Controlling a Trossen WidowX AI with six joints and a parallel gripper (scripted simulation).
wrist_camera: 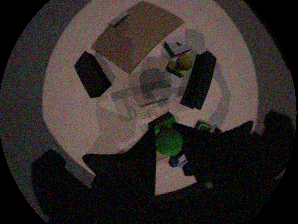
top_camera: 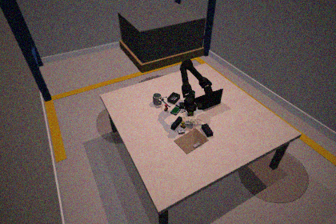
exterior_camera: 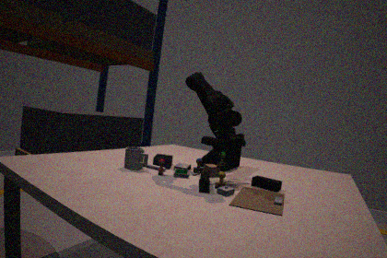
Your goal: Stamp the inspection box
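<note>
The long dark block lies 13 cm ahead of my gripper tip, 6 cm below it and 1 cm to the right of it. Also, from my gripper tip: green-knobbed stamp (right at my gripper tip); grey piece (15 cm ahead, 8 cm to the left, 6 cm below); yellow-knobbed stamp (10 cm ahead, 6 cm below, 4 cm to the left).
</note>
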